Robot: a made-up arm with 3 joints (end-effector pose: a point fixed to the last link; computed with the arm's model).
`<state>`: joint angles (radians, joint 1 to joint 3).
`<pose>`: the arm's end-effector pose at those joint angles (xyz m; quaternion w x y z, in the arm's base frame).
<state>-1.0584 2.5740 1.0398</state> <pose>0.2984 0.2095 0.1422 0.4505 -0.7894 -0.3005 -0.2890</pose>
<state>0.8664 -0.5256 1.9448</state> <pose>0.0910 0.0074 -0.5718 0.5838 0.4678 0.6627 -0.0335</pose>
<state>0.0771 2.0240 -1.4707</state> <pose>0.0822 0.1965 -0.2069 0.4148 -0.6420 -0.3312 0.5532</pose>
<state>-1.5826 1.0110 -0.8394</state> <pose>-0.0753 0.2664 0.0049 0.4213 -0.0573 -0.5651 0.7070</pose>
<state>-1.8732 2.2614 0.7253</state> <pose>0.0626 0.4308 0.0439 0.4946 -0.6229 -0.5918 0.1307</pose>
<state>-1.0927 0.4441 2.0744</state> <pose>0.2755 -0.1296 -0.4988 0.5224 -0.5321 0.6594 0.0958</pose>
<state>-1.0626 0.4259 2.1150</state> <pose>0.2586 -0.1453 -0.4996 0.5071 -0.5209 0.6815 0.0844</pose>
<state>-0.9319 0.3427 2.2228</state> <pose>0.1921 -0.1850 -0.5061 0.4590 -0.4643 0.7551 0.0598</pose>
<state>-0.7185 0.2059 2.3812</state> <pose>0.0801 -0.2121 -0.5063 0.3791 -0.3604 0.8513 0.0404</pose>
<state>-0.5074 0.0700 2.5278</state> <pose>-0.0227 -0.2005 -0.4947 0.3006 -0.2493 0.9195 0.0435</pose>
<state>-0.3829 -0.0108 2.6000</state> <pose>-0.0728 -0.1785 -0.4857 0.2616 -0.1819 0.9462 0.0560</pose>
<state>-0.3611 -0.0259 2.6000</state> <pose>-0.0783 -0.1725 -0.4869 0.2609 -0.1696 0.9484 0.0603</pose>
